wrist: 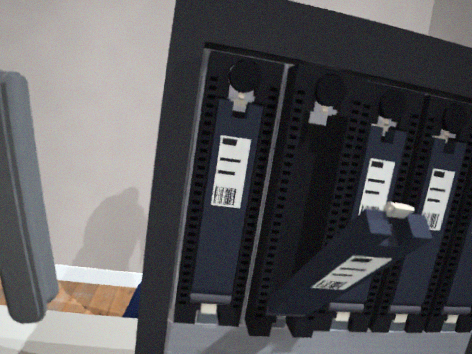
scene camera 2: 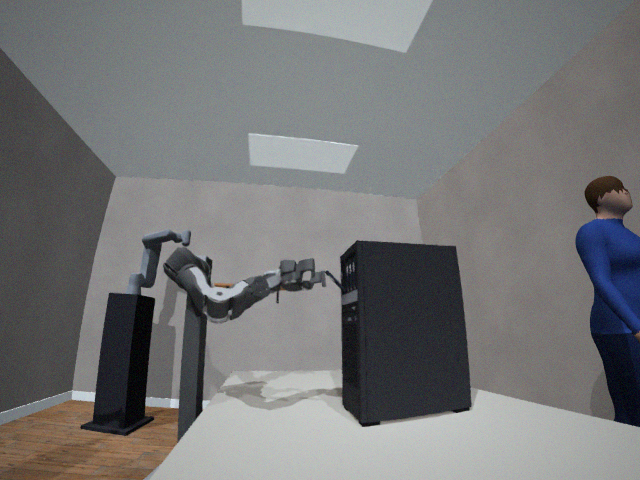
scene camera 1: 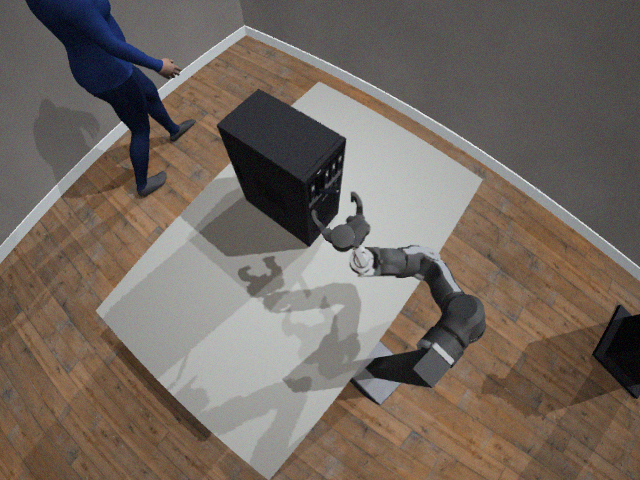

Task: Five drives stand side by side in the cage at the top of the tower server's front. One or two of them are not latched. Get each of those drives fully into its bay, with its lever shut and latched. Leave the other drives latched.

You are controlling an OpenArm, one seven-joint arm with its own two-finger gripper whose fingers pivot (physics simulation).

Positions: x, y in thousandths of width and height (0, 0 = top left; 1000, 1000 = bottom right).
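Drive lever (wrist: 781, 691) at 8 cm from the lens. The spots on the drive lever and the black tower server (wrist: 819, 154) are 9 cm apart. A drive (wrist: 507, 270) is 13 cm from the lens. The black tower server is 15 cm from the lens.
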